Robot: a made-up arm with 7 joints.
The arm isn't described. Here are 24 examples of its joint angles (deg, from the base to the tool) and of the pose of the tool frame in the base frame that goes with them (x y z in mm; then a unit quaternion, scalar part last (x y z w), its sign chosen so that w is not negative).
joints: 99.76 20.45 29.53 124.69 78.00 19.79 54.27
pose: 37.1 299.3 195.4 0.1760 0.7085 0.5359 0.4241
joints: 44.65 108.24 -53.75 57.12 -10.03 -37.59 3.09
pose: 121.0 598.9 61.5 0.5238 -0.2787 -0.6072 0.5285
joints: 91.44 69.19 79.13 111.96 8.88 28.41 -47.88
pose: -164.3 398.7 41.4 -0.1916 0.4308 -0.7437 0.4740
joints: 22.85 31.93 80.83 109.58 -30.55 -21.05 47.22
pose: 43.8 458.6 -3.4 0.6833 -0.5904 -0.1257 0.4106
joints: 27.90 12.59 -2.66 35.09 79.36 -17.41 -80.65
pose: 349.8 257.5 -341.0 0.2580 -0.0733 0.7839 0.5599
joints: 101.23 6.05 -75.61 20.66 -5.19 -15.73 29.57
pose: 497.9 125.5 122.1 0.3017 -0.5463 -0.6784 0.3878
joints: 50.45 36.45 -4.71 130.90 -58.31 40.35 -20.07
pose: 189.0 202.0 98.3 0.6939 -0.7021 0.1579 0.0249
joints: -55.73 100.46 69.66 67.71 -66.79 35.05 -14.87
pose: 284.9 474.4 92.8 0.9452 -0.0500 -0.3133 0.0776
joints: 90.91 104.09 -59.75 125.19 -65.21 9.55 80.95
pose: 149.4 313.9 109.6 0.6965 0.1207 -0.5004 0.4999
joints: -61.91 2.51 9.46 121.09 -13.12 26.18 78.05
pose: -7.3 202.9 -253.2 -0.4685 -0.1575 -0.2414 0.8351
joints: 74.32 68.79 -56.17 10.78 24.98 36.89 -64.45
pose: 224.0 628.7 -34.7 0.8499 -0.0127 0.3128 0.4238
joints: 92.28 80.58 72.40 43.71 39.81 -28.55 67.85
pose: -97.6 632.8 50.6 -0.4197 0.8430 -0.0616 0.3307
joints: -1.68 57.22 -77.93 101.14 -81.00 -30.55 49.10
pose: 43.9 203.3 -326.0 0.1651 -0.0203 0.9827 0.0812
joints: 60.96 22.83 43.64 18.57 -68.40 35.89 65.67
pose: 419.7 410.8 -164.4 -0.1596 -0.2552 -0.0559 0.9520
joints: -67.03 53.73 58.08 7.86 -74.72 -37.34 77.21
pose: -253.4 597.7 -127.8 -0.3541 0.5029 -0.2168 0.7581
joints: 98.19 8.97 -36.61 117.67 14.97 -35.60 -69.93
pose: 132.7 46.8 206.1 0.4455 0.8241 -0.2024 0.2854
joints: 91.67 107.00 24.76 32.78 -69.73 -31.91 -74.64
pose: -200.7 603.3 122.2 -0.9239 0.1280 -0.2153 0.2893
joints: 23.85 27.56 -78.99 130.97 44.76 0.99 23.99
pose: 103.1 31.8 -140.4 -0.7092 -0.4078 -0.4576 0.3483
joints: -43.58 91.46 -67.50 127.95 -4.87 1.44 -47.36
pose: -72.0 267.3 -189.7 -0.0327 -0.3558 -0.5599 0.7476
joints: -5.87 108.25 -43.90 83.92 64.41 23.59 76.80
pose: 177.4 491.8 -98.5 -0.3325 0.0385 -0.2176 0.9169
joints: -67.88 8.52 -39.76 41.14 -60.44 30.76 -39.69
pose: -385.1 120.2 -298.7 0.0802 -0.0051 -0.7823 0.6177
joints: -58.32 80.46 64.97 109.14 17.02 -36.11 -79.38
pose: 216.8 371.7 11.5 0.3477 -0.9304 0.0934 0.0685
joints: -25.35 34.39 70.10 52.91 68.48 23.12 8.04
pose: -36.9 558.5 -243.0 0.0737 -0.5359 0.6302 0.5569
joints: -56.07 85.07 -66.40 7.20 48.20 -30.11 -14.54
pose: -54.5 676.5 -52.4 0.4517 0.1816 -0.5577 0.6723
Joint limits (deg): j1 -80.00..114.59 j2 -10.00..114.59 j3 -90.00..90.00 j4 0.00..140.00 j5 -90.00..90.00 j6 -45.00..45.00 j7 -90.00..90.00
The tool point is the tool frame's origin. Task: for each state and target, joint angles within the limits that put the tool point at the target. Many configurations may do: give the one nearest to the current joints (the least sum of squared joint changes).
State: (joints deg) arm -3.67 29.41 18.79 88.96 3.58 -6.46 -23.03
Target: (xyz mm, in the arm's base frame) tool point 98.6 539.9 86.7
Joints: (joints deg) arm 15.34 62.28 62.56 79.60 3.58 -6.46 -23.03
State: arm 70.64 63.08 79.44 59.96 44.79 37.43 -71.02
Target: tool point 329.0 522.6 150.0
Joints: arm 108.11 34.51 66.93 23.26 44.79 37.43 -71.02
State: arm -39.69 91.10 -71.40 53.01 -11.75 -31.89 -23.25
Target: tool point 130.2 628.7 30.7
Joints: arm -17.23 114.59 -49.09 42.53 -11.75 -31.89 -23.25
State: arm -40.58 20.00 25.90 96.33 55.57 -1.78 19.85
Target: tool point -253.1 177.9 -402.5
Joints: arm -55.34 -5.29 17.06 48.73 55.57 -1.78 19.85
